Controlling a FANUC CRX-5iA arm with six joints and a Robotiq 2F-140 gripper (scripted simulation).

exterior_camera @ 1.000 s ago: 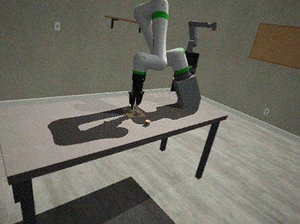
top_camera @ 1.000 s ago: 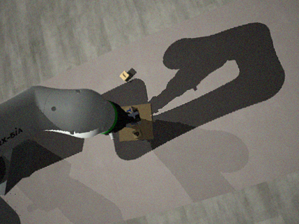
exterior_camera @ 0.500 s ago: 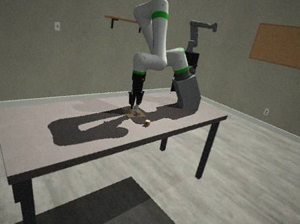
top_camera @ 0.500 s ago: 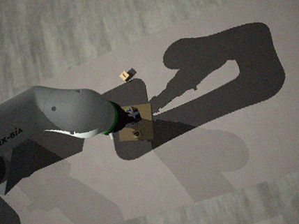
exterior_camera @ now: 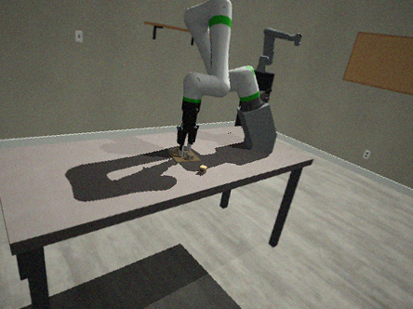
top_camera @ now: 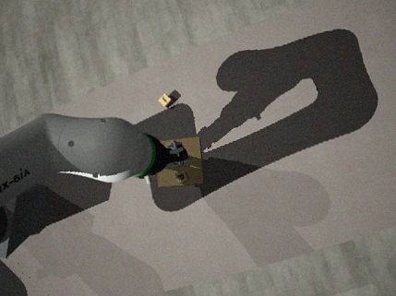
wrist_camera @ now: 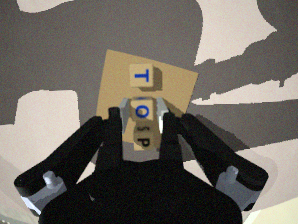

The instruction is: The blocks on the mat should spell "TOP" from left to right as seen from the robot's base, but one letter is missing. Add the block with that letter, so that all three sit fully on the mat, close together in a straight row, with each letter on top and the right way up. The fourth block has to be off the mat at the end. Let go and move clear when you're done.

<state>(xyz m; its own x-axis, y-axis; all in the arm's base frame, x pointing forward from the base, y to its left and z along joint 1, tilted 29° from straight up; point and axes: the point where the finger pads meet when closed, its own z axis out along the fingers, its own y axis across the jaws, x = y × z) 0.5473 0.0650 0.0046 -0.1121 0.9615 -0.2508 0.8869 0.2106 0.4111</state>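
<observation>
Right now the O block is 20 mm below my hand. Round my hand: P block 10 mm ahead, 50 mm to the right, 20 mm below; then mat 40 mm below.
</observation>
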